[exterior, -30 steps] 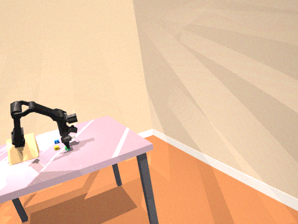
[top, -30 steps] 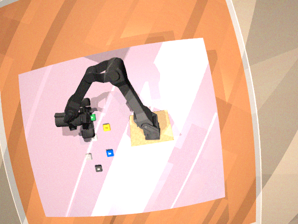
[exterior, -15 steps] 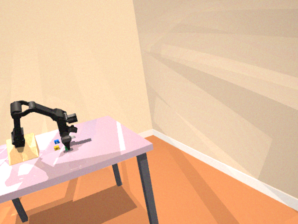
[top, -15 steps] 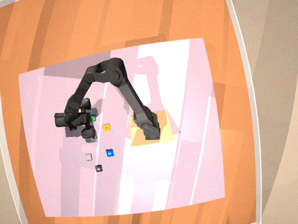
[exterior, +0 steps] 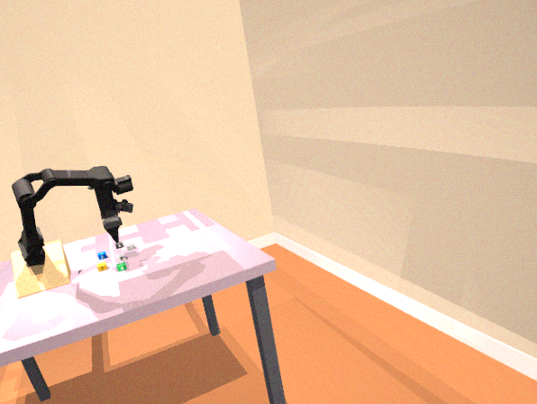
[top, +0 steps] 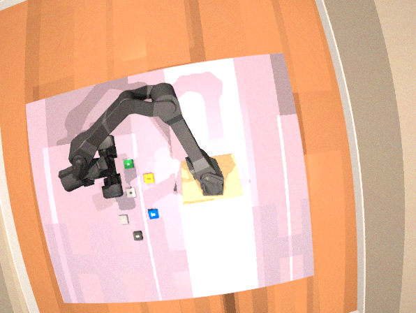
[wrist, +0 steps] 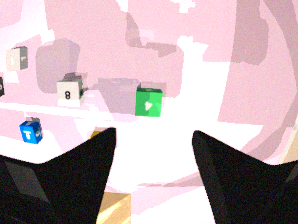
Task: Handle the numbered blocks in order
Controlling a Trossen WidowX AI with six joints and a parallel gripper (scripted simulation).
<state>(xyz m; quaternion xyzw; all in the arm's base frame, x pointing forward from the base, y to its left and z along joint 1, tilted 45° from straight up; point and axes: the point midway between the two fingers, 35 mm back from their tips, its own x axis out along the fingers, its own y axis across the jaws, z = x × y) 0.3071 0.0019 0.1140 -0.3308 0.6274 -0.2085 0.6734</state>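
The blue block lies 100 mm behind my gripper tip, 180 mm to the left of it and 100 mm below it. Round my gripper tip: green block (10 mm behind, 100 mm below); then yellow block (90 mm behind, 50 mm to the left, 100 mm below); then white block (10 mm behind, 100 mm to the left, 100 mm below).
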